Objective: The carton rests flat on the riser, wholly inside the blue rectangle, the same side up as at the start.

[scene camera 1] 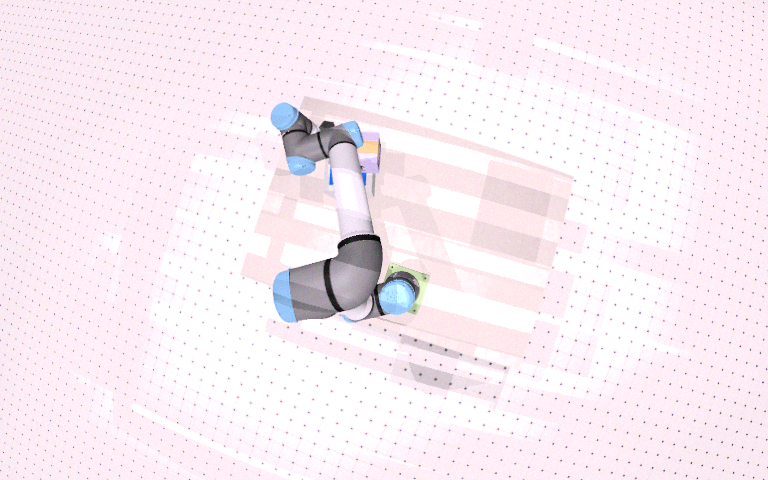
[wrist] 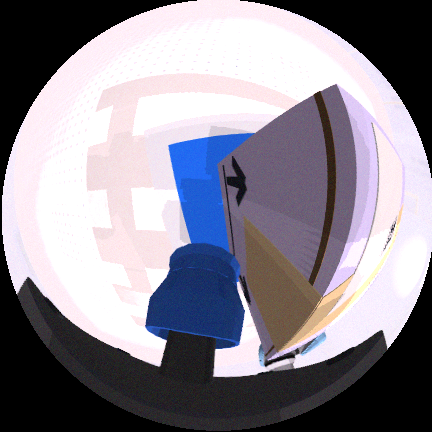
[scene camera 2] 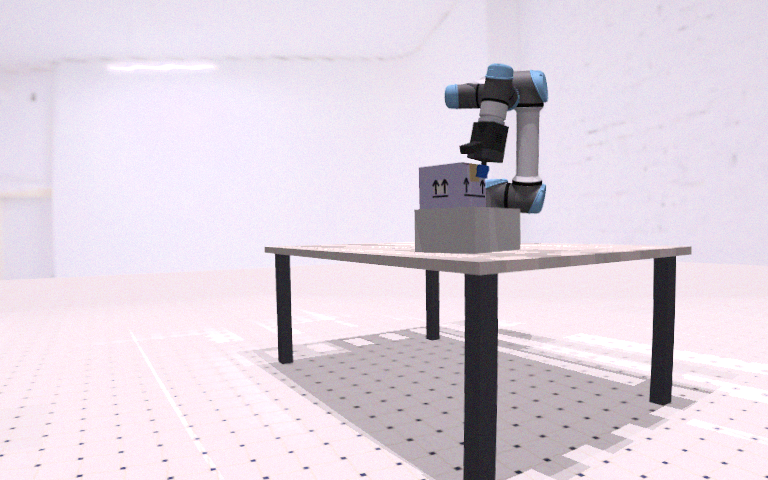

Labels:
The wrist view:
my suction cup: 198,295
carton: 312,201, on a riser
riser: 182,155

